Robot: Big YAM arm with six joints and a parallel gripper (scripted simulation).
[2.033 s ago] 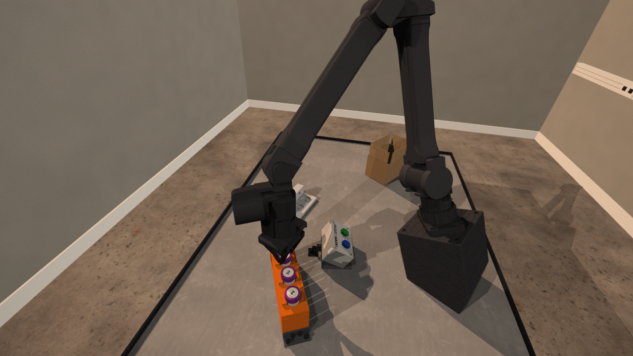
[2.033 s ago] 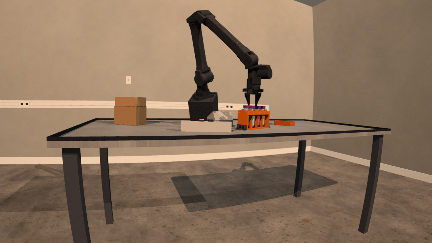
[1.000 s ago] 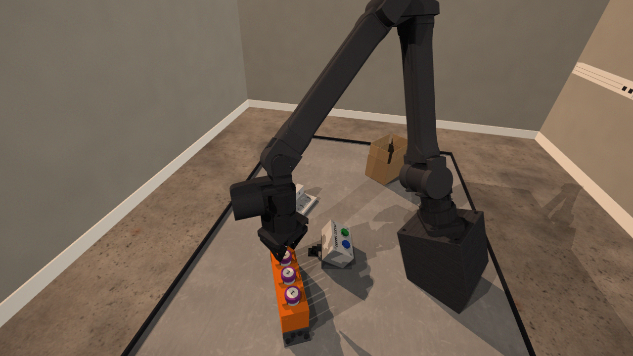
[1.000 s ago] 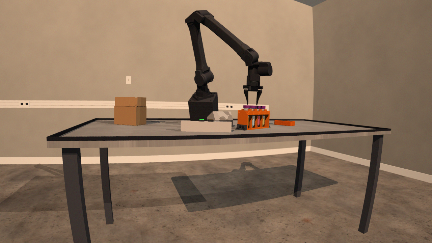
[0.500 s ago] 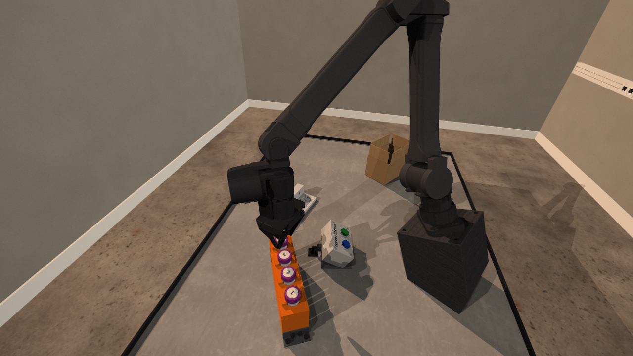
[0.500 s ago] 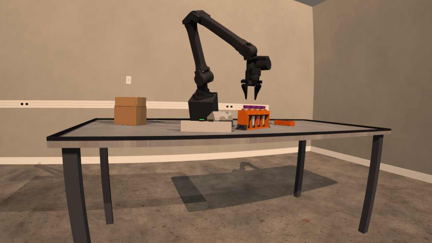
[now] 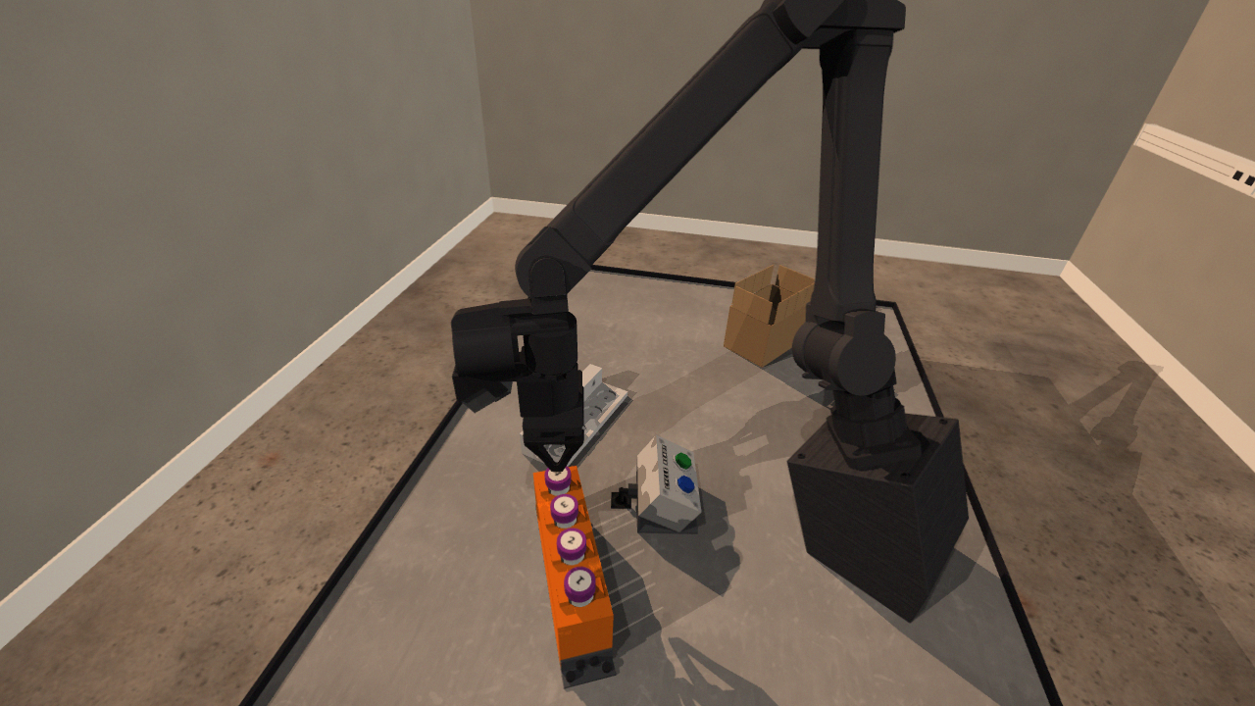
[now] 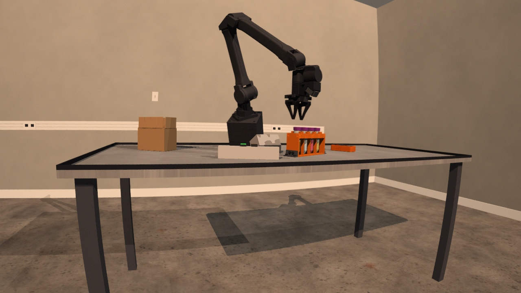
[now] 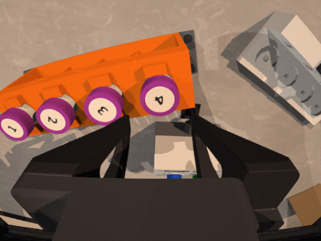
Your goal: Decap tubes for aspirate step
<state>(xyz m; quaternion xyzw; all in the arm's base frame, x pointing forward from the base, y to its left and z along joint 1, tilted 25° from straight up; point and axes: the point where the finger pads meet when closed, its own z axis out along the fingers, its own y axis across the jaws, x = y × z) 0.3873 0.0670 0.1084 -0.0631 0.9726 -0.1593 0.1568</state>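
The green key lies 17 cm behind my hand, 9 cm below it and 8 cm to the right of it. From my hand the other things lie so: blue key (17 cm behind, 9 cm below, 4 cm to the right); then key housing (16 cm behind, 11 cm below, 6 cm to the right); then cardboard box (50 cm to the right, 38 cm behind, 10 cm below).
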